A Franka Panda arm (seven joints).
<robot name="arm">
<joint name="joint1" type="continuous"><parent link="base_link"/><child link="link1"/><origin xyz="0.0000 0.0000 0.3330"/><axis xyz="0 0 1"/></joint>
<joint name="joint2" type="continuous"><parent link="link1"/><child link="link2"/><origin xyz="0.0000 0.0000 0.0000"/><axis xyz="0 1 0"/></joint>
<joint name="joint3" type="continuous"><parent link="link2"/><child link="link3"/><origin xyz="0.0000 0.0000 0.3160"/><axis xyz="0 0 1"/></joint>
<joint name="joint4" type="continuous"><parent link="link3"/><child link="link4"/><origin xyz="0.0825 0.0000 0.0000"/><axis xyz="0 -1 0"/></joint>
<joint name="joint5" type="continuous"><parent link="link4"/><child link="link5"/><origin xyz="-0.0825 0.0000 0.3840"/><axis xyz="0 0 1"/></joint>
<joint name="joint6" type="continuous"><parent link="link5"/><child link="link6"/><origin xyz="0.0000 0.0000 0.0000"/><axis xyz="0 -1 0"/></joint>
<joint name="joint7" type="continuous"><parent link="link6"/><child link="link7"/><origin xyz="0.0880 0.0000 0.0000"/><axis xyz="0 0 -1"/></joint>
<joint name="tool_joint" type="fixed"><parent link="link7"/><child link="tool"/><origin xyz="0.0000 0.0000 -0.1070" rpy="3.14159 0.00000 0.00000"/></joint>
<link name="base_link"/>
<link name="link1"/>
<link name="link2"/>
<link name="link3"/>
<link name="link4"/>
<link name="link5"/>
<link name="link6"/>
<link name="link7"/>
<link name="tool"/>
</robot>
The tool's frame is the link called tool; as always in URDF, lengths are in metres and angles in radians. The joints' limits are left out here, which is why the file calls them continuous.
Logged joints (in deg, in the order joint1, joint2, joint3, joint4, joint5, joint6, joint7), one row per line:
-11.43 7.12 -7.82 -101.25 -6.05 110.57 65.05
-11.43 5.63 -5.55 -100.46 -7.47 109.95 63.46
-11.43 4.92 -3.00 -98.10 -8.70 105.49 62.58
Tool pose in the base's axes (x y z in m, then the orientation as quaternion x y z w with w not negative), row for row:
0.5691 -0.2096 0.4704 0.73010 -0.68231 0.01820 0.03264
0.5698 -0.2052 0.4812 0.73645 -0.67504 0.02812 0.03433
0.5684 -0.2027 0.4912 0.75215 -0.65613 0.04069 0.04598
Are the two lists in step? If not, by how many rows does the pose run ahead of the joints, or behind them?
The pose runs 2 rows behind the joints: the pose in row i belongs to the joints in row i - 2.
